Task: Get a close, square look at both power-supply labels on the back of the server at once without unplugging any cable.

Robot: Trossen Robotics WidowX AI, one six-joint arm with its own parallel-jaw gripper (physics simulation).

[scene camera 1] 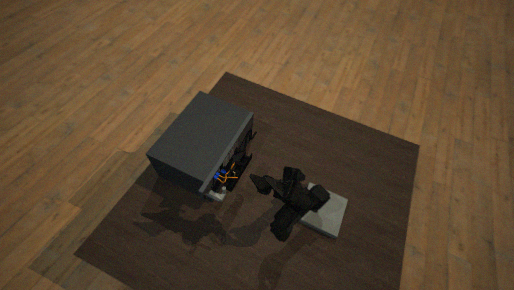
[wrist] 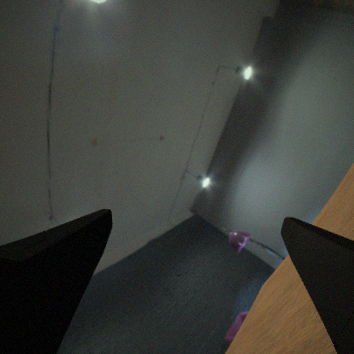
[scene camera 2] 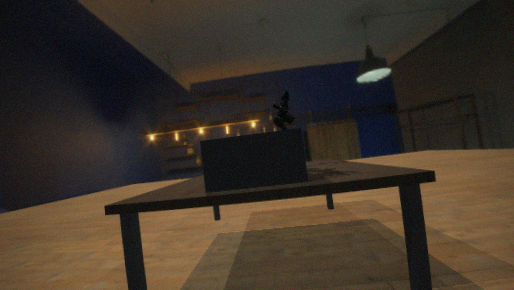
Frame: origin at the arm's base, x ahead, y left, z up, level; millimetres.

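Seen in the pictures: gripper, between the fingertips: (scene camera 1: 257, 176) (wrist: 198, 222) (scene camera 2: 286, 94).
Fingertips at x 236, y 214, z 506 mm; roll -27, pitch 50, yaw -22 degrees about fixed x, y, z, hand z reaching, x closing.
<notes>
Offsets run from my fingertips to a thing's middle. "*": to the spot under its first point.
The server (scene camera 1: 202, 132) (scene camera 2: 254, 160) is a large dark grey box on the table. In scene camera 1 its back faces the arm, at a steep slant. Orange cables {* dx +137, dy -85, dz -291 mm} (scene camera 1: 231, 177) with blue plugs and dark cables show there. The power-supply labels cannot be made out in the scene views and do not show in the wrist view. The black arm (scene camera 1: 300, 197) (scene camera 2: 283, 112) is folded and raised, apart from the server's back. The gripper (wrist: 196, 217) is open and empty. Its wrist camera faces the ceiling and walls, with the server out of its view.
The arm's light grey base plate (scene camera 1: 330, 212) is on the dark table (scene camera 1: 350, 150) (scene camera 2: 370, 181). A small pale piece {* dx +177, dy -23, dz -392 mm} (scene camera 1: 217, 195) lies by the server's near back corner. Wooden floor surrounds the table. Pink lamps (wrist: 239, 241) and ceiling lights show in the wrist view.
</notes>
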